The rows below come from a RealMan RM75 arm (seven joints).
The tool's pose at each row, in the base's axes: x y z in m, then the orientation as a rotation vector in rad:
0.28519 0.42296 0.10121 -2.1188 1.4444 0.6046
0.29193 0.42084 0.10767 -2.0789 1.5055 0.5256
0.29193 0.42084 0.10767 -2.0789 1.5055 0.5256
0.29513 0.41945 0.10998 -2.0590 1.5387 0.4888
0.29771 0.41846 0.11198 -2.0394 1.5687 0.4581
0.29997 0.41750 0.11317 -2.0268 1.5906 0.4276
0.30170 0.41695 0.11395 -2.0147 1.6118 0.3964
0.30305 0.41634 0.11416 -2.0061 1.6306 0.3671
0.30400 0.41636 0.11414 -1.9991 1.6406 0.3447
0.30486 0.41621 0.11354 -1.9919 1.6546 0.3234
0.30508 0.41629 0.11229 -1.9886 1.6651 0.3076
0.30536 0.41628 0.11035 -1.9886 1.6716 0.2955
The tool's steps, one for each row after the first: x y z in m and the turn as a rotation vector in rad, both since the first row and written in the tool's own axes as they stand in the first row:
-0.00016 -0.00666 -0.00687 0.0579 0.0436 0.0334
-0.00016 -0.00666 -0.00687 0.0579 0.0436 0.0334
0.00050 -0.00959 -0.00979 0.0838 0.0661 0.0528
0.00086 -0.01201 -0.01217 0.1066 0.0849 0.0716
0.00158 -0.01401 -0.01387 0.1257 0.1037 0.0832
0.00208 -0.01558 -0.01496 0.1446 0.1232 0.0942
0.00284 -0.01669 -0.01561 0.1604 0.1425 0.1032
0.00316 -0.01759 -0.01566 0.1737 0.1553 0.1072
0.00393 -0.01825 -0.01536 0.1854 0.1694 0.1143
0.00471 -0.01829 -0.01436 0.1924 0.1809 0.1192
0.00600 -0.01825 -0.01288 0.1964 0.1902 0.1211

